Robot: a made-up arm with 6 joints. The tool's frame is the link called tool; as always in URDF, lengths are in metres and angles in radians. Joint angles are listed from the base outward.
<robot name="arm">
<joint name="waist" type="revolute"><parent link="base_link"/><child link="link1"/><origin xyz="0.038 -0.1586 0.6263"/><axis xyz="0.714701 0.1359 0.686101"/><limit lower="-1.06" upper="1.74"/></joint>
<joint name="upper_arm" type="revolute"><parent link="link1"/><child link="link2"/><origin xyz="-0.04 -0.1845 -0.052"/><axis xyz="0 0 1"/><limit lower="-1.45" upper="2.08"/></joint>
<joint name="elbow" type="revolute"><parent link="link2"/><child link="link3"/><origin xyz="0.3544 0.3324 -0.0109"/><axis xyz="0 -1 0"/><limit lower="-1.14" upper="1.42"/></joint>
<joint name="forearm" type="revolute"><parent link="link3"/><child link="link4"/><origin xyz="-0.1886 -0.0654 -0.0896"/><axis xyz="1 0 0"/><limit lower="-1.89" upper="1.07"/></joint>
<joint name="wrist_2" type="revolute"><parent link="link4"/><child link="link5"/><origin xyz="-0.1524 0.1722 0.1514"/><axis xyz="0 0 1"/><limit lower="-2.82" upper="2.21"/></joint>
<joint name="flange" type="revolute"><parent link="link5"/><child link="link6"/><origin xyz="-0.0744 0.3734 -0.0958"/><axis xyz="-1 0 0"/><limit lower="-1.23" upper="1.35"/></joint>
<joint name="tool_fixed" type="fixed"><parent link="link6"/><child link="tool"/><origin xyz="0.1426 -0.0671 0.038"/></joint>
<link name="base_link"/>
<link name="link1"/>
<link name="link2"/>
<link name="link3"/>
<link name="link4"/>
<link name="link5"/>
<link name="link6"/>
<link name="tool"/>
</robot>
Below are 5 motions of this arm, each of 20 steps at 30 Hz.
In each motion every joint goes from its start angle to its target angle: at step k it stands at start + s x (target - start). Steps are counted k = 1, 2, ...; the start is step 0. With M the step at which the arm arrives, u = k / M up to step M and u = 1 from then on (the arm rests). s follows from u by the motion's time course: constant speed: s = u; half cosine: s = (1 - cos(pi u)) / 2; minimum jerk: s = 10 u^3 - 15 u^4 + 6 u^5.
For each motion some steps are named. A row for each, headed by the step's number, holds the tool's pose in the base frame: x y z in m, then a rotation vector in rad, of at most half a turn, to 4 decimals.
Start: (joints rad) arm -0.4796 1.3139 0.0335 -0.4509 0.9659 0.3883
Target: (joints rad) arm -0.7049 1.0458 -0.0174 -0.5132 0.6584 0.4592
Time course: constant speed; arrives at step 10
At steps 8, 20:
8: -0.6461 0.0322 0.2420 -1.2935 0.0700 1.4407
20: -0.6007 0.0754 0.2048 -1.3628 0.1066 1.2991

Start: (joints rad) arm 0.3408 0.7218 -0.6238 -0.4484 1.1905 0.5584
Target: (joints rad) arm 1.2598 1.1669 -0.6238 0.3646 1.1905 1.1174
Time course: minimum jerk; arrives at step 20
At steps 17, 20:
17: -0.1379 -0.8813 0.7737 0.8064 -1.5474 2.4806
20: -0.1163 -0.8892 0.7619 0.8509 -1.5754 2.4679

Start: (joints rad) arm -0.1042 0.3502 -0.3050 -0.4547 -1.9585 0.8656
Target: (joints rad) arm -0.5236 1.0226 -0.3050 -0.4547 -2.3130 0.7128
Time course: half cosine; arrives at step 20
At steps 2, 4, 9, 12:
2: 0.2173 0.0394 0.5994 -1.2229 0.3229 -1.6919
4: 0.2007 0.0389 0.6000 -1.2204 0.2800 -1.7021
9: 0.1252 0.0344 0.6015 -1.2099 0.0873 -1.7328
12: 0.0728 0.0291 0.6027 -1.2035 -0.0442 -1.7389

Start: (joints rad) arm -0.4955 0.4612 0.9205 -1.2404 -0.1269 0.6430
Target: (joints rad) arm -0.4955 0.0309 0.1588 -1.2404 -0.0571 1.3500
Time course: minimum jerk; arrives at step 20
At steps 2, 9, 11, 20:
2: 0.5050 0.0719 -0.0616 -1.9319 -0.9536 -0.8086
9: 0.4466 -0.0341 -0.1080 -2.4027 -0.4848 -0.8047
11: 0.4071 -0.0668 -0.1195 -2.5943 -0.2442 -0.7529
20: 0.3078 -0.0931 -0.1183 -2.9250 0.3006 -0.5061

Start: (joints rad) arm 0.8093 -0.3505 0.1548 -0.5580 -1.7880 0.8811
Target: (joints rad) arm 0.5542 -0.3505 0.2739 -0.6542 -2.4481 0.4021
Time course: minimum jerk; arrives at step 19
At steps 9, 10, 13, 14, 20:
9: 0.3122 -0.0016 0.6047 -0.4422 0.5165 -1.9785
10: 0.2969 -0.0211 0.6021 -0.3888 0.4570 -2.0805
13: 0.2488 -0.0635 0.5944 -0.2442 0.2662 -2.3449
14: 0.2356 -0.0717 0.5920 -0.2081 0.2116 -2.4082
20: 0.2115 -0.0838 0.5870 -0.1447 0.1085 -2.5167

